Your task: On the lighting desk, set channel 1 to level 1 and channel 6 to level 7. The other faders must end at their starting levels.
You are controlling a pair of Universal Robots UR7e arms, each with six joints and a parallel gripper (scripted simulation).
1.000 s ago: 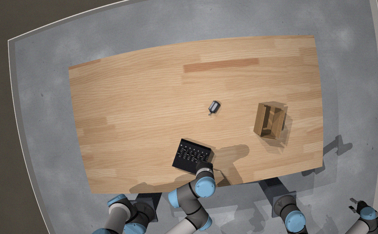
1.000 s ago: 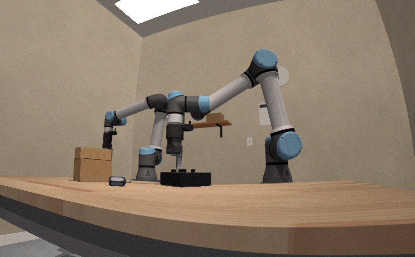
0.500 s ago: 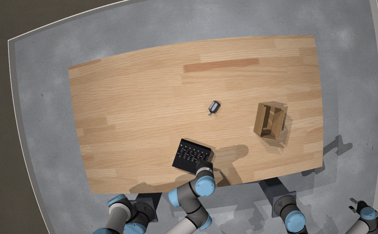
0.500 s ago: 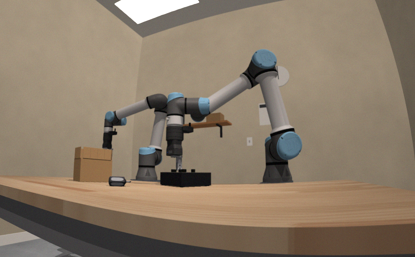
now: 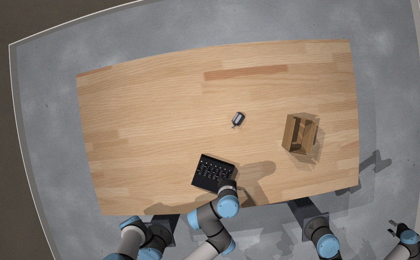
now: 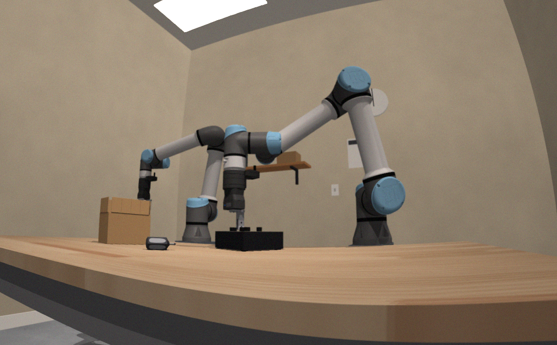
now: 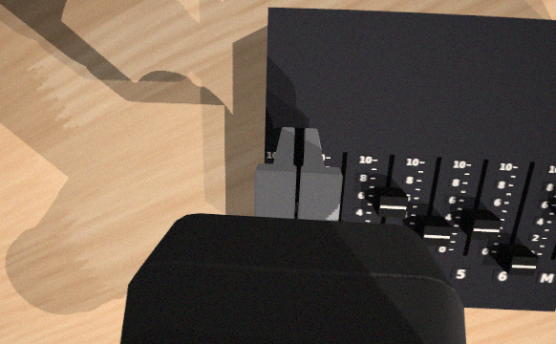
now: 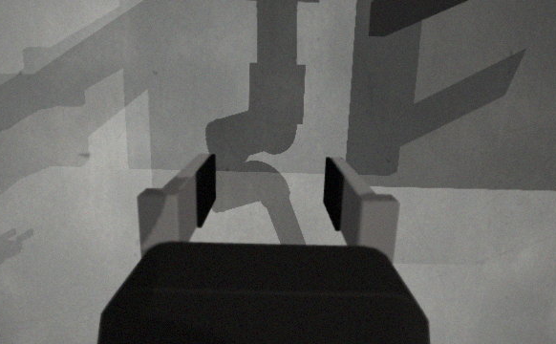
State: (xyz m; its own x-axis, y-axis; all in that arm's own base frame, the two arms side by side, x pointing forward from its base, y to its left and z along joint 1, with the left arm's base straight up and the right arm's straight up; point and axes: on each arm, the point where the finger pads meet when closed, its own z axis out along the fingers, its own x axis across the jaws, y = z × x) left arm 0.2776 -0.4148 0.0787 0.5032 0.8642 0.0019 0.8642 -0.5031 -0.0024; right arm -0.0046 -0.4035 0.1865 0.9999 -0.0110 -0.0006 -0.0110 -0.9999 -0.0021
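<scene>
Right now my left hand is 2 cm short of the channel 1 fader, 1 cm to the left of it and 1 cm above it. Also, from my left hand: channel 2 fader (5 cm ahead, 1 cm below); channel 3 fader (4 cm ahead, 3 cm to the left, 1 cm below); channel 4 fader (6 cm ahead, 5 cm to the left, 1 cm below).
</scene>
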